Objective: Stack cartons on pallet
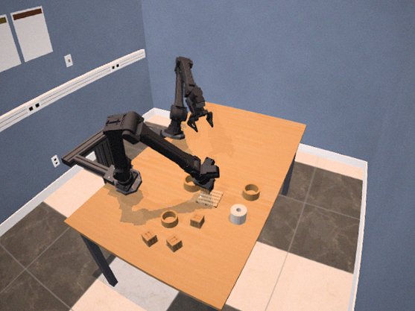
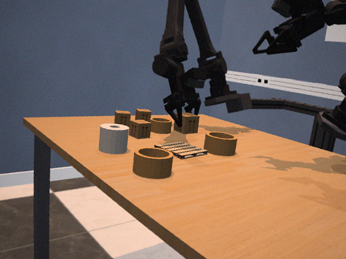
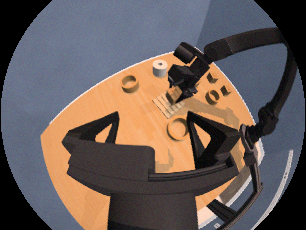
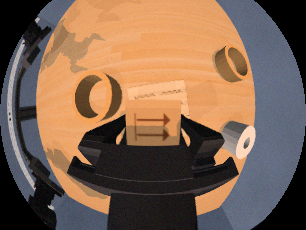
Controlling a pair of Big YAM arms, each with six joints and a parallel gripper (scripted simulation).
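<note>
Now: the wooden pallet 1 cm ahead of my right hand and 8 cm below it. Also, from my right hand: brown carton 1 cm behind, 36 cm to the right, 6 cm below.
</note>
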